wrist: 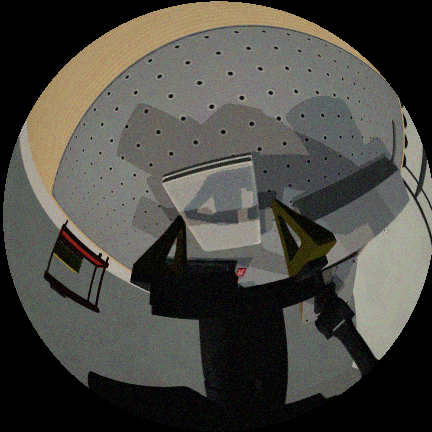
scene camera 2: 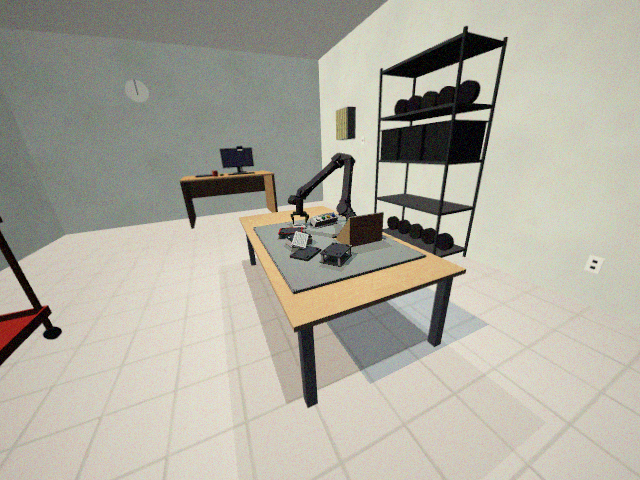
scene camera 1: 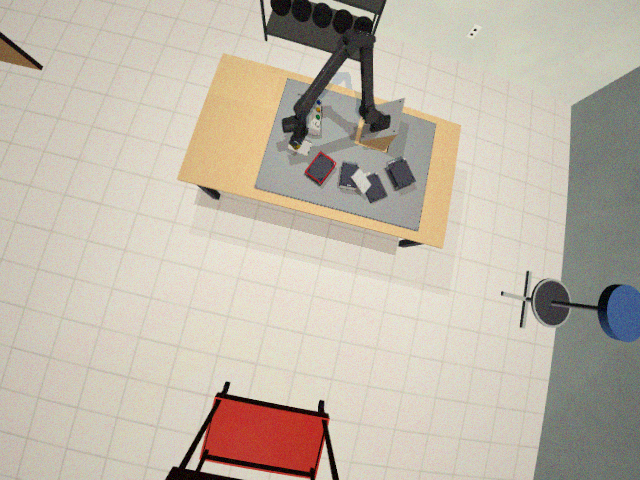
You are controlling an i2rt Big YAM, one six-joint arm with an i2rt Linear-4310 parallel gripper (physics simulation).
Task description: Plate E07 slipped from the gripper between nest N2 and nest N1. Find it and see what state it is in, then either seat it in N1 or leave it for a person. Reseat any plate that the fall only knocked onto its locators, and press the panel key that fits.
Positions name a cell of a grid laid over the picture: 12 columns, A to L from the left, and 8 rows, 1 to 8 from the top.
Labels:
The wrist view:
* my gripper: G4
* white plate: G4
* control box with coloured buttons: J4
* grey perforated mat: I3

